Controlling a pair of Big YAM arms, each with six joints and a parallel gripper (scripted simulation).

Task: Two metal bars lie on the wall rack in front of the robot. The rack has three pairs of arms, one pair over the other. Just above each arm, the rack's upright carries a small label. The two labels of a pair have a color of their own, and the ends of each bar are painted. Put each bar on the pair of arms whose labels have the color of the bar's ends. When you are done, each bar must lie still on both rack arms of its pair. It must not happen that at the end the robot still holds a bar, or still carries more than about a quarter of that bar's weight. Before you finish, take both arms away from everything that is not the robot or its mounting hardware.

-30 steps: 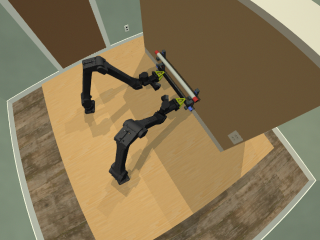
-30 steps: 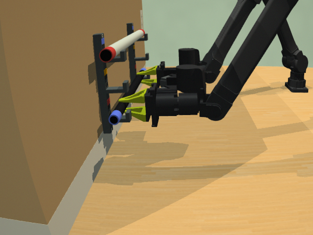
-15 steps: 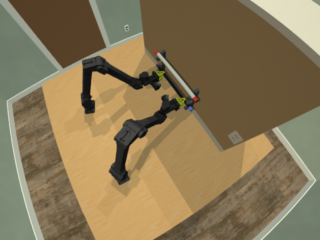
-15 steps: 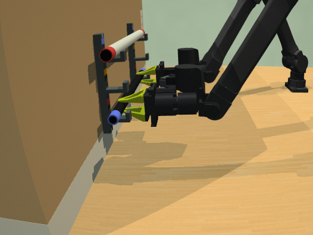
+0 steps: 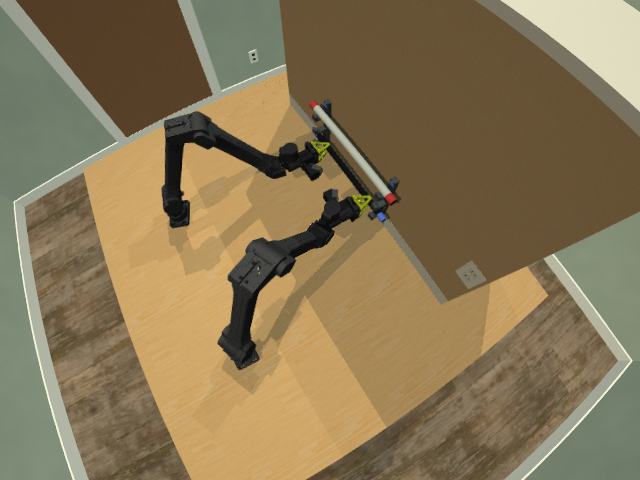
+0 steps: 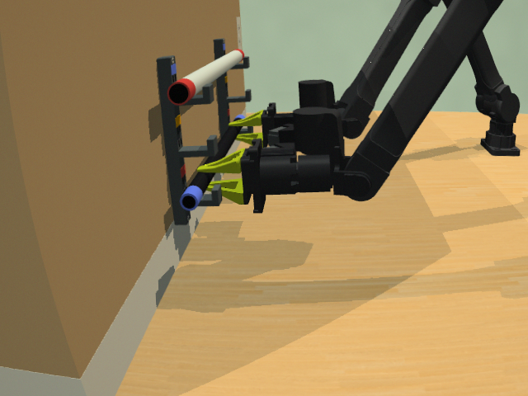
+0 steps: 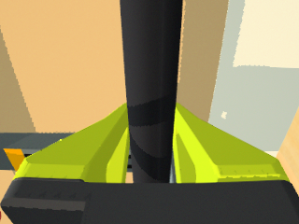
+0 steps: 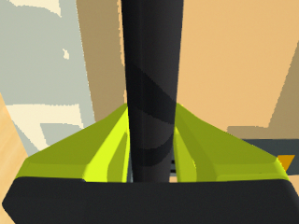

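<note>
The grey baseboard lies 12 cm to the left of my right hand, 8 cm below it and 4 cm ahead of it. From my right hand the other things lie so: brown wall 34 cm above, 19 cm ahead, 12 cm to the left; black bar 15 cm to the left.
The black bar is 15 cm to the right of my left hand. From my left hand the other things lie so: grey baseboard 18 cm to the right, 8 cm below, 4 cm ahead; brown wall 34 cm above, 19 cm ahead, 18 cm to the right.
</note>
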